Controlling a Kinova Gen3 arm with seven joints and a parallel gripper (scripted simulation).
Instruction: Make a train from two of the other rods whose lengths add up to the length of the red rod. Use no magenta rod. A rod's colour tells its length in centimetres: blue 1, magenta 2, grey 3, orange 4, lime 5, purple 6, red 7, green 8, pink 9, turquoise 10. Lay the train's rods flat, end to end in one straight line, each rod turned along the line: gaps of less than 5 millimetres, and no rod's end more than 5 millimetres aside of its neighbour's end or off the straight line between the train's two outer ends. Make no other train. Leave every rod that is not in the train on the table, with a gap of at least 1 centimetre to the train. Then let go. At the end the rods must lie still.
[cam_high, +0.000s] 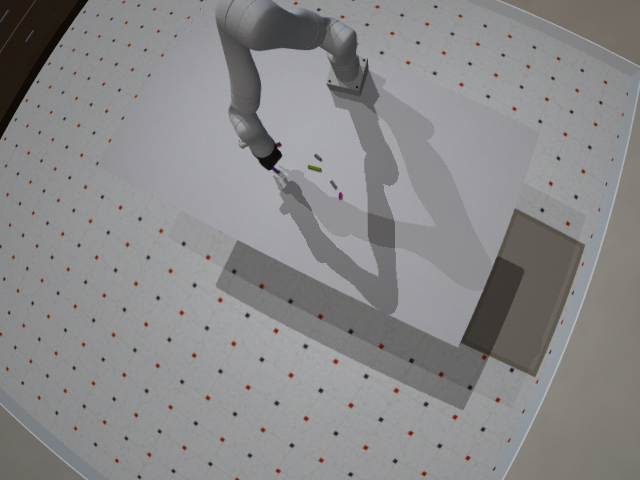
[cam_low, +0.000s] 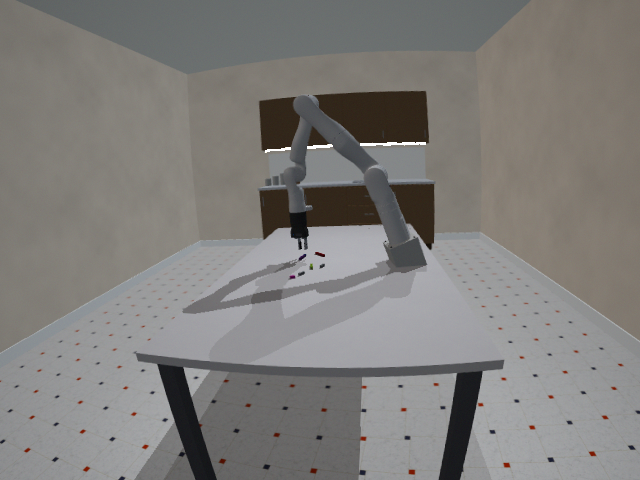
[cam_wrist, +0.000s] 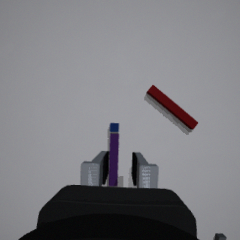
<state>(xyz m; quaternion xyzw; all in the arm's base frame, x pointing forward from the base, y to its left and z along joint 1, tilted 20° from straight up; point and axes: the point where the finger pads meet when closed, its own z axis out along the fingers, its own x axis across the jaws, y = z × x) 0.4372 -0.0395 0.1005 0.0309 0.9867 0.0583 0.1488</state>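
My hand is 6 cm above the purple rod and 1 cm short of it. Round my hand: lime rod (14 cm to the left, 8 cm behind, 6 cm below); blue rod (6 cm below, 3 cm to the right, 1 cm ahead); red rod (6 cm to the right, 6 cm below, 6 cm behind).
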